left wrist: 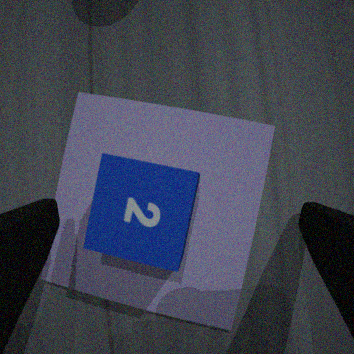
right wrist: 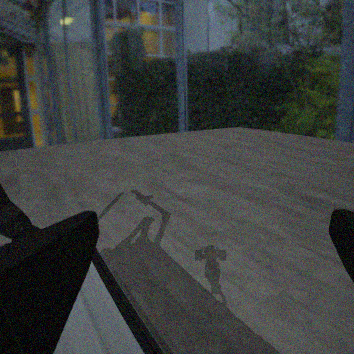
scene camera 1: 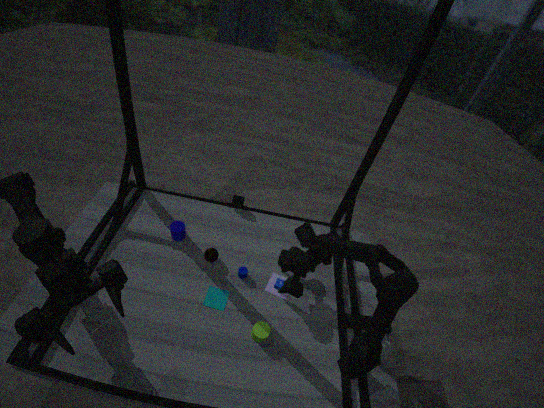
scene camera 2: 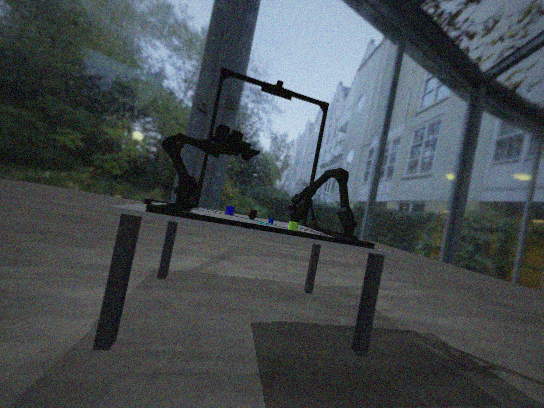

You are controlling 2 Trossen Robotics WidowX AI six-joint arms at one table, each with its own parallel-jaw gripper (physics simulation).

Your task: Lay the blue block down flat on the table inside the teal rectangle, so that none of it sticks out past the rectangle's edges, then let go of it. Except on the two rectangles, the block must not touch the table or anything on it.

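Frame: origin at the left arm's base, x ahead, y left, z up, level; centimetres.
Seen in the pictures: left gripper, fingertip midpoint: (left wrist: 181, 212) (scene camera 1: 280, 281); right gripper, fingertip midpoint: (right wrist: 214, 222) (scene camera 1: 98, 334) (scene camera 2: 255, 148); left arm's base, origin of the base link: (scene camera 1: 352, 367) (scene camera 2: 346, 237); right arm's base, origin of the base link: (scene camera 2: 181, 206).
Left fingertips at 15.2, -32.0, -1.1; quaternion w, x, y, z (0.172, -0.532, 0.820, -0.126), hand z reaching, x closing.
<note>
Pixels of each thing's top centre, then the offset from my left fingertips to it, as dx, dy, dz. "*": a spot on its surface instead.
- blue block, middle of its top: (left wrist: 138, 211) (scene camera 1: 280, 283) +0.6, +1.1, +1.1
- lavender rectangle, surface spot: (left wrist: 225, 150) * +1.6, -2.3, -0.7
- teal rectangle, surface spot: (scene camera 1: 216, 298) (scene camera 2: 263, 223) * +22.4, +3.7, -0.7
- small blue object, middle of its top: (scene camera 1: 243, 270) (scene camera 2: 271, 218) +12.9, -4.4, +2.3
- dark ball, middle of its top: (scene camera 1: 211, 251) (scene camera 2: 253, 211) +23.2, -11.6, +4.2
- blue cylinder, middle of its top: (scene camera 1: 177, 226) (scene camera 2: 230, 206) +35.1, -22.6, +4.6
- yellow-green cylinder, middle of its top: (scene camera 1: 261, 329) (scene camera 2: 293, 222) +10.4, +16.6, +3.6
The blue block (scene camera 1: 279, 283) (left wrist: 142, 212), with a white "2" on its upper face, lies on the lavender rectangle (scene camera 1: 271, 286) (left wrist: 225, 150), off its middle. The teal rectangle (scene camera 1: 216, 298) (scene camera 2: 262, 223) lies farther left in scene camera 1, with bare surface. My left gripper (scene camera 1: 291, 286) (left wrist: 181, 212) is open and points down above the block, one finger on either side in the left wrist view, with nothing between them. My right gripper (scene camera 1: 98, 335) (right wrist: 214, 222) is open and empty, raised at the left of scene camera 1. The block cannot be made out in scene camera 2.
A small blue object (scene camera 1: 243, 272) (scene camera 2: 270, 221) stands between the two rectangles. A dark ball (scene camera 1: 211, 254) (scene camera 2: 253, 214) lies beyond the teal one. A blue cylinder (scene camera 1: 177, 230) (scene camera 2: 229, 210) stands farther back. A yellow-green cylinder (scene camera 1: 261, 332) (scene camera 2: 293, 226) stands nearer. A dark frame surrounds the table.
</note>
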